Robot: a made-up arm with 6 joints.
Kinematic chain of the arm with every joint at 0, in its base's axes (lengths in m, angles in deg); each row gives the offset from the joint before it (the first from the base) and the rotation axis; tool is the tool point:
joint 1: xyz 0 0 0.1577 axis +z
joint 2: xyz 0 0.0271 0 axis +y
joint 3: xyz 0 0 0.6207 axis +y
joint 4: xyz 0 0 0.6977 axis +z
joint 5: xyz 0 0 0 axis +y
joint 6: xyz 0 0 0.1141 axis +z
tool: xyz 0 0 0
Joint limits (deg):
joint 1: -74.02..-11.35
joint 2: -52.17..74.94
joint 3: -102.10..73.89
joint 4: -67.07..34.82
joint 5: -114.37..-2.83
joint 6: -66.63..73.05
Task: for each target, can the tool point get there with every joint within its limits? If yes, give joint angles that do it. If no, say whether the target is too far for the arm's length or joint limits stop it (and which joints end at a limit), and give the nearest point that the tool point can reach.
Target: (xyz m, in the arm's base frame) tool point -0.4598 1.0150 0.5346
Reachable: yes | joints -61.25 -37.44 -54.58 -32.78 -69.69 -42.69
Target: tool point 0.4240 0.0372 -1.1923
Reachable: no: joint limits stop it (at a limit: joint 1, joint 2, joint 3, joint 4, joint 5) | nearest point 1.0077 -0.1693 -0.3744 | short by 1.026 m
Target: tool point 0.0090 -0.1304 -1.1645
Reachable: no: joint limits stop it (at a limit: joint 1, joint 2, joint 3, joint 4, joint 5) | nearest point 0.3122 -0.9730 -0.3744 | short by 1.194 m
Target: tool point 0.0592 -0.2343 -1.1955
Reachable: no: joint limits stop it (at a limit: joint 1, joint 2, joint 3, joint 4, joint 5) | nearest point 0.3122 -0.9730 -0.3744 | short by 1.133 m
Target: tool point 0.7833 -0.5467 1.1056
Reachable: yes | joints -35.65 24.58 40.98 13.74 -33.24 -53.13
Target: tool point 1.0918 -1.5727 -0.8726
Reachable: no: too far | nearest point 0.6850 -0.9867 -0.2262 | short by 0.963 m
